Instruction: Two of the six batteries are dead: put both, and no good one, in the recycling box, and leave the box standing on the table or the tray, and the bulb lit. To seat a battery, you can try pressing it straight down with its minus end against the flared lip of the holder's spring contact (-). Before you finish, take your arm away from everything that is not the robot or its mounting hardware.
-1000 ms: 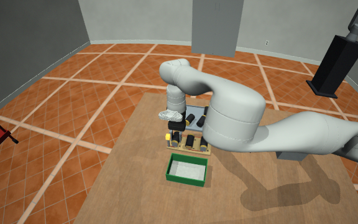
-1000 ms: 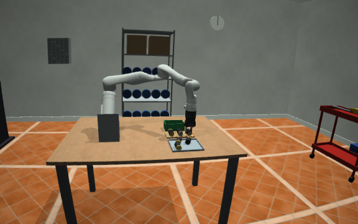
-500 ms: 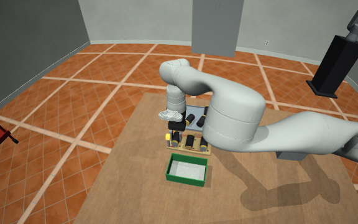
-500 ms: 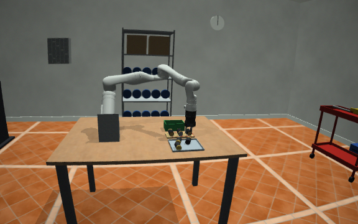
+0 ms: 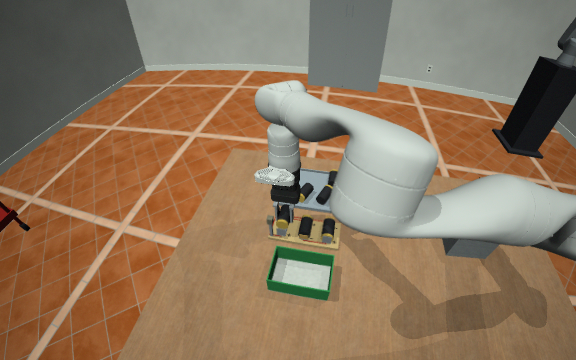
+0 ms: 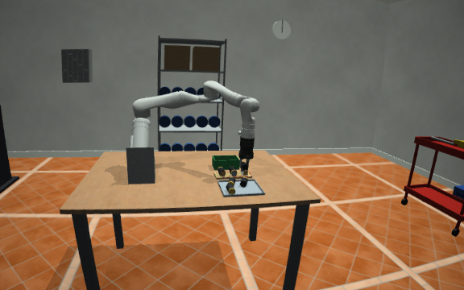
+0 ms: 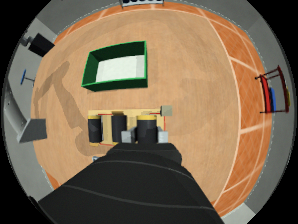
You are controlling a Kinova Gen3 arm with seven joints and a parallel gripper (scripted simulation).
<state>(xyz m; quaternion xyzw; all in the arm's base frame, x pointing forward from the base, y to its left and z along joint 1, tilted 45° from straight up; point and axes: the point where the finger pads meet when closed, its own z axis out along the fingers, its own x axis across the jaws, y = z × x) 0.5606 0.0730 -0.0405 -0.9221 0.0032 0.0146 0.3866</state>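
My hand is 6 cm past the grey tray, 18 cm to the left of it and 6 cm above it. The rest, counted from my hand: green recycling box (7 cm behind, 15 cm to the left, 5 cm below).
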